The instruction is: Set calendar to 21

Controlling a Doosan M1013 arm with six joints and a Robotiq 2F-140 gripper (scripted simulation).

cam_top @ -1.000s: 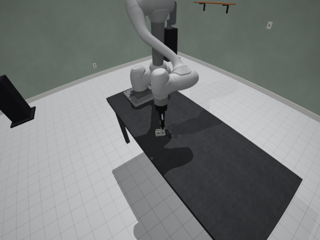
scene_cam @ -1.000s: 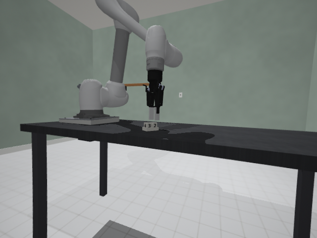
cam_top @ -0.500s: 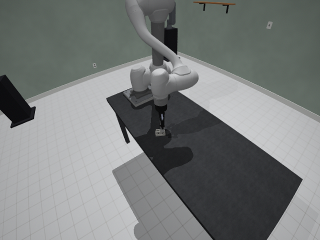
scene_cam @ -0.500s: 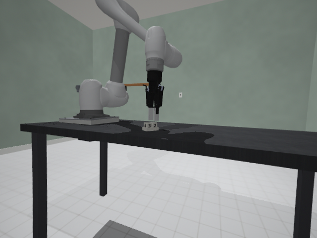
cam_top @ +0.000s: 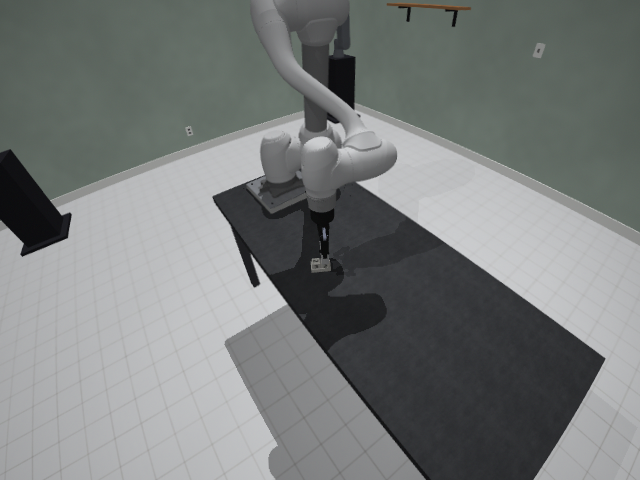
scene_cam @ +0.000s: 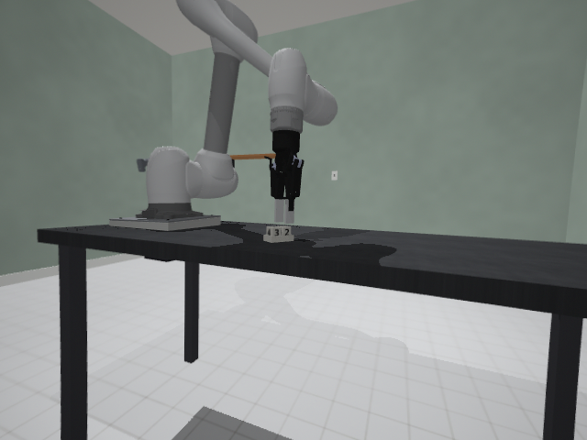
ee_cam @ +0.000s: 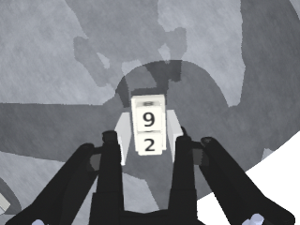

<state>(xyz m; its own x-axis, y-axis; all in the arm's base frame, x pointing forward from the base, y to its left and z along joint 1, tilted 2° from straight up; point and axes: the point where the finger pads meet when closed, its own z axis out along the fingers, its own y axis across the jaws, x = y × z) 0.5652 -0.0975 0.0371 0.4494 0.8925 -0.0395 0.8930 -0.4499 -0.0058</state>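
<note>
Right now my hand is 6 cm above the cube. The rest, counted from my hand: white tray (1 cm behind, 1 cm to the right, 7 cm below).
</note>
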